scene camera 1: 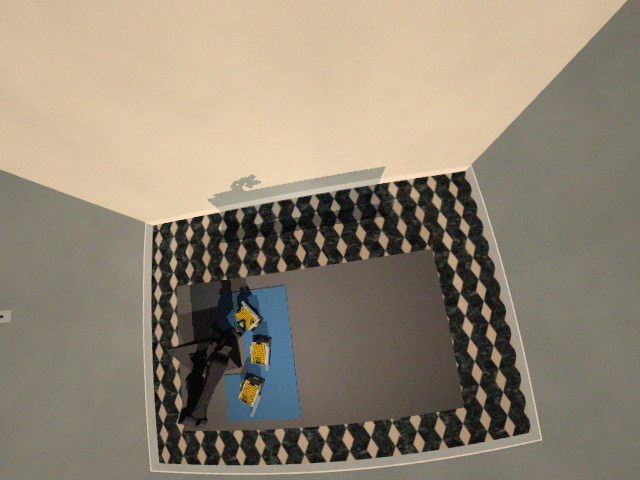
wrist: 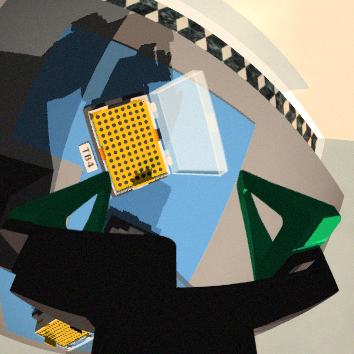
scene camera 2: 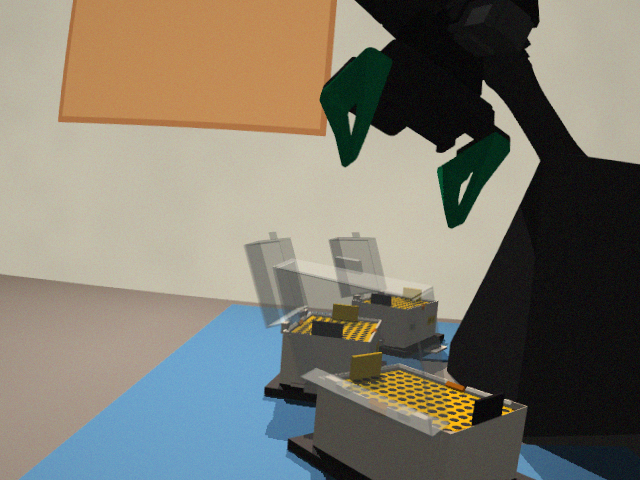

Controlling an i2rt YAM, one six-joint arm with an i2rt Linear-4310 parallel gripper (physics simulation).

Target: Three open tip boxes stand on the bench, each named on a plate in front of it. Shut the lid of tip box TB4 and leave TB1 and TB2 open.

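Note:
Tip box TB4 [scene camera 1: 246,318] [scene camera 2: 413,444] [wrist: 129,145] has a yellow perforated rack and is open. Its name plate [wrist: 87,157] is readable in the wrist view. Its clear lid [scene camera 2: 330,270] [wrist: 192,130] stands open along one long side, to the right of the rack in the wrist view. The middle box [scene camera 1: 259,352] [scene camera 2: 330,356] and the far box [scene camera 1: 250,391] [scene camera 2: 398,322] are open too; their plates cannot be read. My gripper [scene camera 1: 240,325] [scene camera 2: 400,196] [wrist: 173,177] is open and empty, its green fingers wide apart, above the boxes near TB4. In the wrist view its body hides most of the middle box.
The boxes stand on a blue mat [scene camera 1: 281,382] [scene camera 2: 170,392] on a grey-brown table [scene camera 1: 372,330]. The black arm [scene camera 1: 206,377] [scene camera 2: 496,330] rises beside them, on the right in scene camera 2. An orange board [scene camera 2: 196,62] hangs on the wall.

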